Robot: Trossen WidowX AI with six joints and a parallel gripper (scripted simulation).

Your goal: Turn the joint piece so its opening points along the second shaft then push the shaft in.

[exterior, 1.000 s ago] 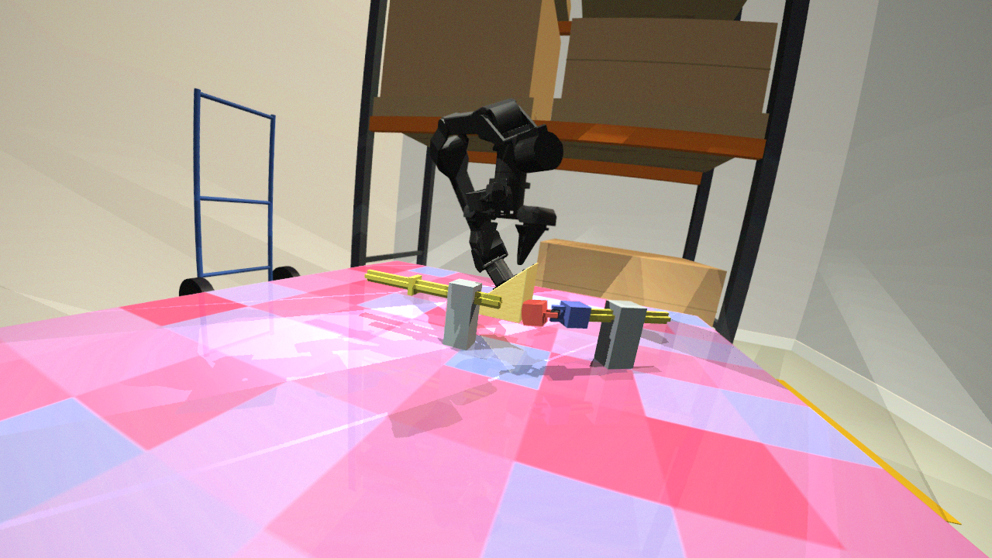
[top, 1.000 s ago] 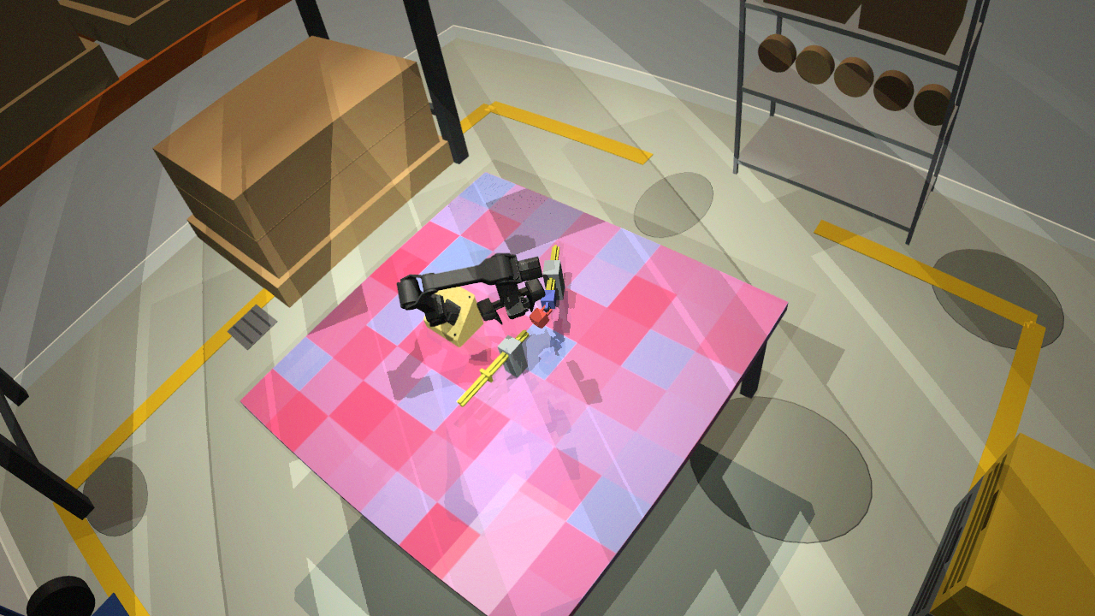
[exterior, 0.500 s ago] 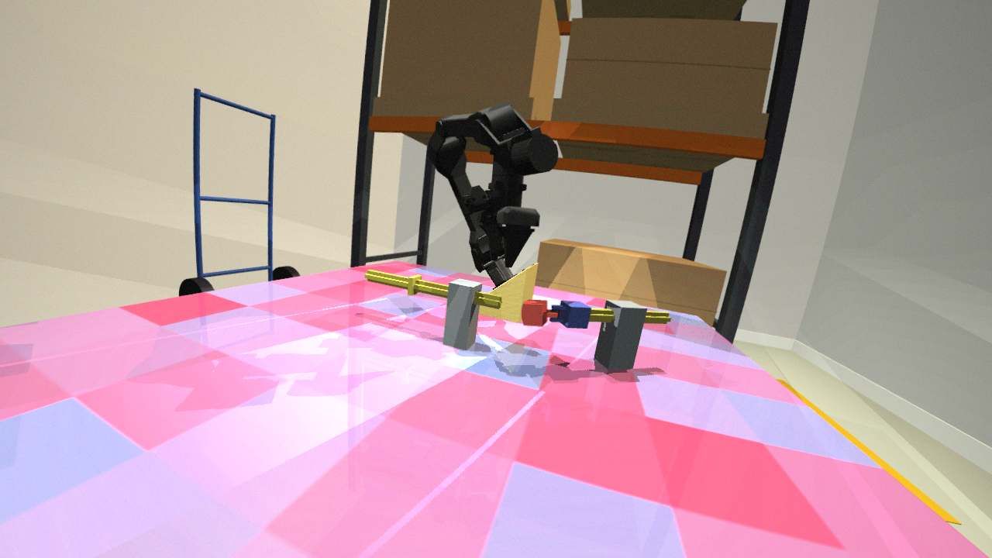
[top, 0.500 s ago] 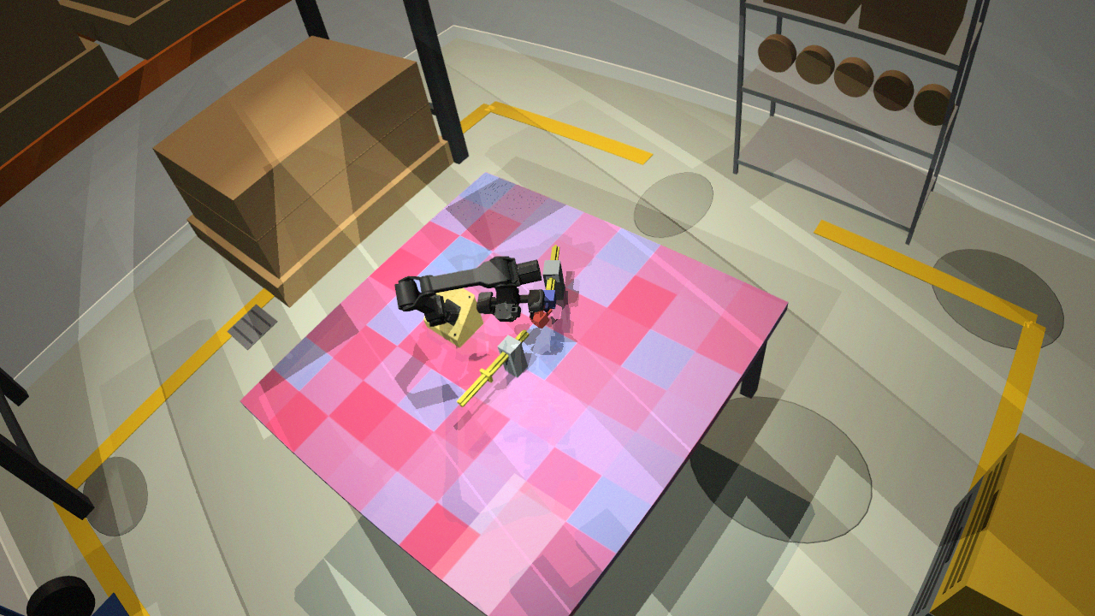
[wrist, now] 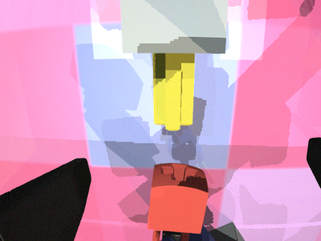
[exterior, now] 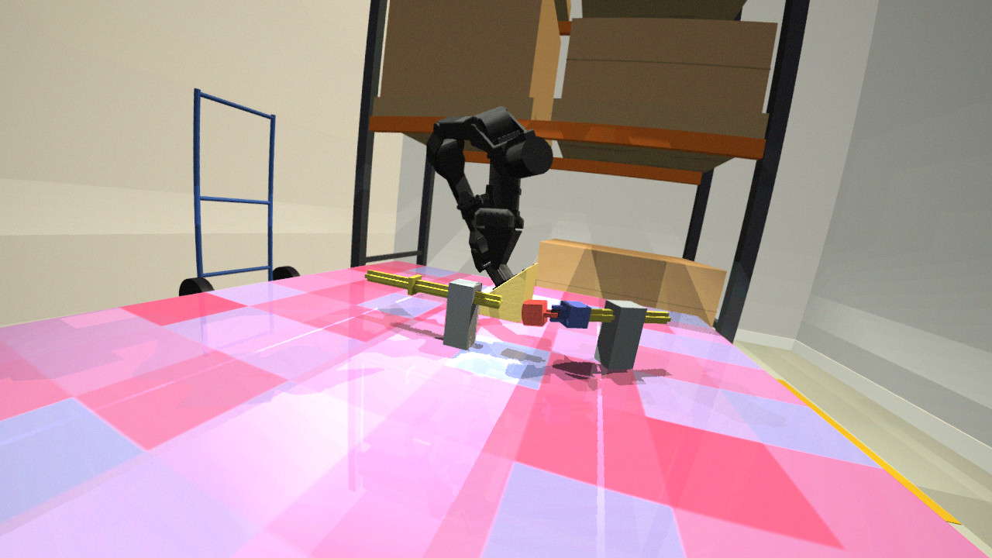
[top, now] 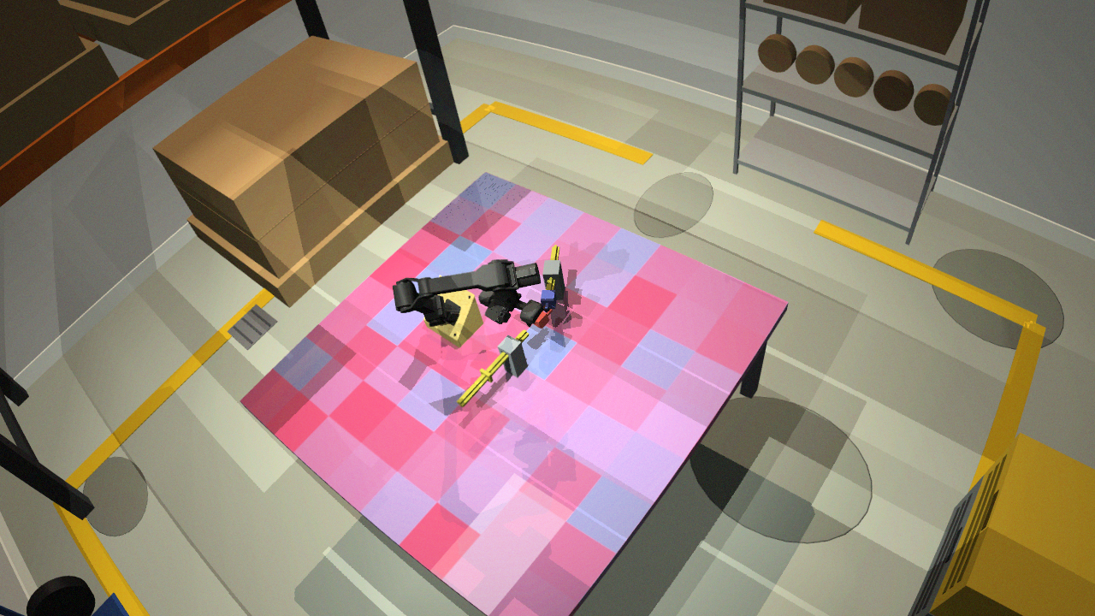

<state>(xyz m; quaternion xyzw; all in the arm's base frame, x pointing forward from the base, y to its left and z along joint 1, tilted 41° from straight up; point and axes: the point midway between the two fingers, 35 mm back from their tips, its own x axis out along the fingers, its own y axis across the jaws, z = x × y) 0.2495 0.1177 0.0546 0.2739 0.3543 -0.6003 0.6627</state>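
The red joint piece is 8 cm to the left of my gripper tip and 7 cm below it.
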